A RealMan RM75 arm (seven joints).
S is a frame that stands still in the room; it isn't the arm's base.
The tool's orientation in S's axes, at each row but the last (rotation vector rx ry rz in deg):
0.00 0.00 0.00
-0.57 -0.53 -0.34
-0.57 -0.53 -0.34
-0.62 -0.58 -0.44
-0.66 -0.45 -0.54
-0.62 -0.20 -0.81
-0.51 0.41 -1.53
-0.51 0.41 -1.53
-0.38 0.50 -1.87
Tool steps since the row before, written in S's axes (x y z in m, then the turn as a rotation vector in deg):
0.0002 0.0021 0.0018 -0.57 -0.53 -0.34
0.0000 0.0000 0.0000 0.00 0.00 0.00
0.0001 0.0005 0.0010 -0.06 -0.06 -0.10
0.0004 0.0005 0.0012 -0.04 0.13 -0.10
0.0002 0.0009 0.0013 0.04 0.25 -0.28
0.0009 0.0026 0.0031 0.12 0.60 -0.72
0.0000 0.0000 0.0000 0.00 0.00 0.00
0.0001 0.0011 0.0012 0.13 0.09 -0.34
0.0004 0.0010 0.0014 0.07 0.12 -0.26
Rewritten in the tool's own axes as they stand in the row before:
0.0002 0.0021 0.0018 -0.57 -0.53 -0.34
0.0000 0.0000 0.0000 0.00 0.00 0.00
0.0001 0.0005 0.0010 -0.06 -0.06 -0.10
0.0004 0.0005 0.0012 -0.04 0.13 -0.10
0.0002 0.0009 0.0013 0.04 0.25 -0.28
0.0009 0.0026 0.0031 0.11 0.61 -0.71
0.0000 0.0000 0.0000 0.00 0.00 0.00
0.0001 0.0011 0.0012 0.13 0.10 -0.34
0.0004 0.0010 0.0014 0.07 0.12 -0.26

